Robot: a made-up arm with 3 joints. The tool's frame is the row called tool.
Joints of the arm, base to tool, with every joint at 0 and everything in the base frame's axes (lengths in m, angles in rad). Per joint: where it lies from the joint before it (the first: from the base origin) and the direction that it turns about. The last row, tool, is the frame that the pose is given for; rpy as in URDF.
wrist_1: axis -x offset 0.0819 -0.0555 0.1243
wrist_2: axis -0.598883 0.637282 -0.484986 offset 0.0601 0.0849 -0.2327
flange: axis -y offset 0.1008 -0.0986 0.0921
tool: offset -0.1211 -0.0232 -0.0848 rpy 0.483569 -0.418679 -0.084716
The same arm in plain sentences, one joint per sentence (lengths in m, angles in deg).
The arm has three revolute joints in a row. What follows holds with every joint at zero, and every direction is one of the base frame's.
Joint 1 sits 0.0819 m along +x and 0.0555 m along -y and 0.1243 m along +z from the base frame's origin and turns about -x.
Joint 2 sits 0.0601 m along +x and 0.0849 m along +y and 0.2327 m along -z from joint 1 and turns about the direction (-0.598883, 0.637282, -0.484986).
Joint 3 sits 0.1008 m along +x and 0.0986 m along -y and 0.0921 m along +z from joint 2 and turns about -y.
The tool frame, which is the frame that the pose is given for, sits 0.1211 m along -x and 0.0232 m along -y and 0.0848 m along -z from joint 3; its axes are the base frame's turned by roll 27.71, pitch -23.99 and yaw -4.85 deg (as in URDF: about the fixed x, then y, then z).

